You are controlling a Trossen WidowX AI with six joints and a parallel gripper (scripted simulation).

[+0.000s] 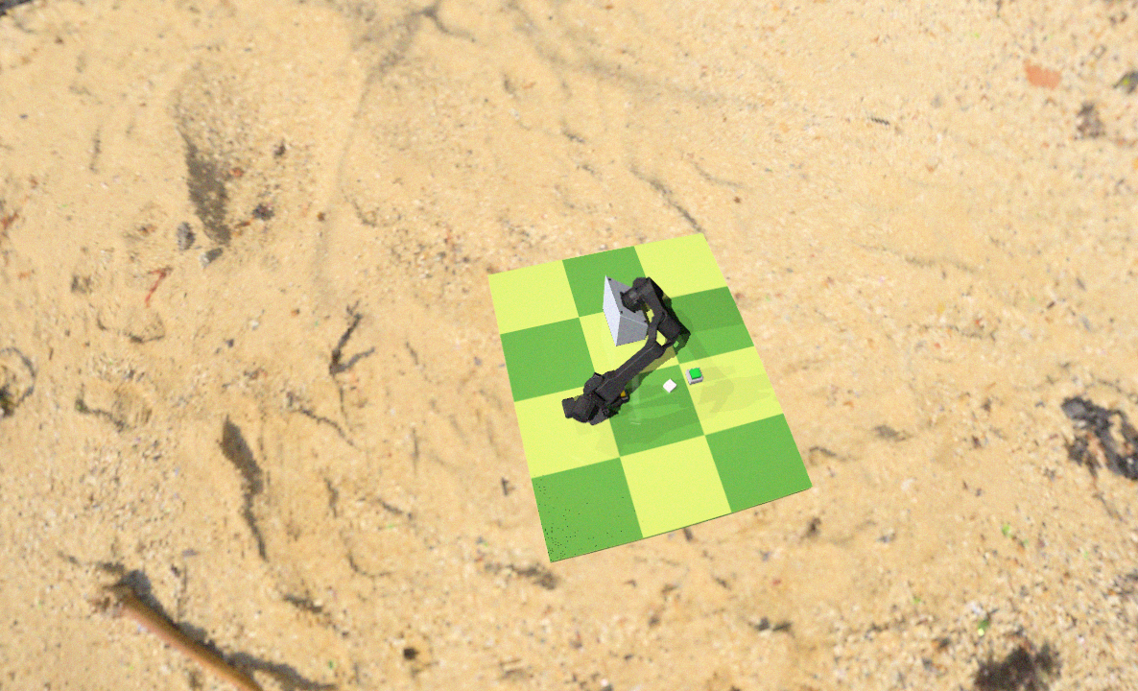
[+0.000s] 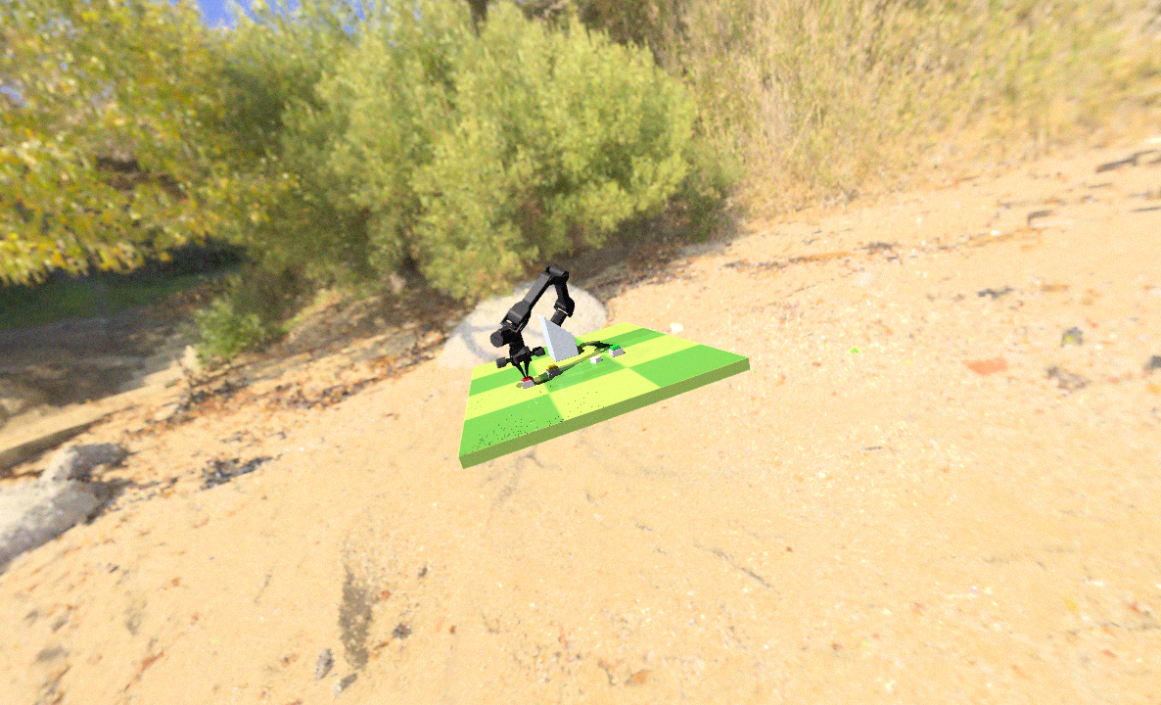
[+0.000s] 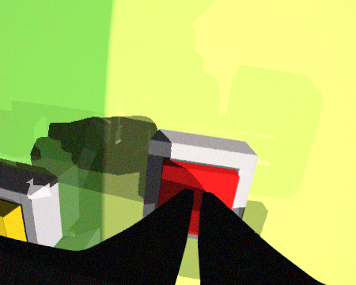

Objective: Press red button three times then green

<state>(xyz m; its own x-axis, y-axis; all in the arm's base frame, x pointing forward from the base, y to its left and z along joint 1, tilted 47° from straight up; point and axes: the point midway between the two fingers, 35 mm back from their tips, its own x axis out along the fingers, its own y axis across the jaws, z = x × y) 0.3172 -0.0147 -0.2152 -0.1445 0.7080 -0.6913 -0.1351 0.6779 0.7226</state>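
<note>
Right now the red button is 10 mm below my gripper tip. The rest, counted from my gripper tip: yellow button (100 mm to the left, 60 mm behind); then green button (380 mm to the left, 100 mm behind); then small white block (290 mm to the left, 70 mm behind, 20 mm below).
</note>
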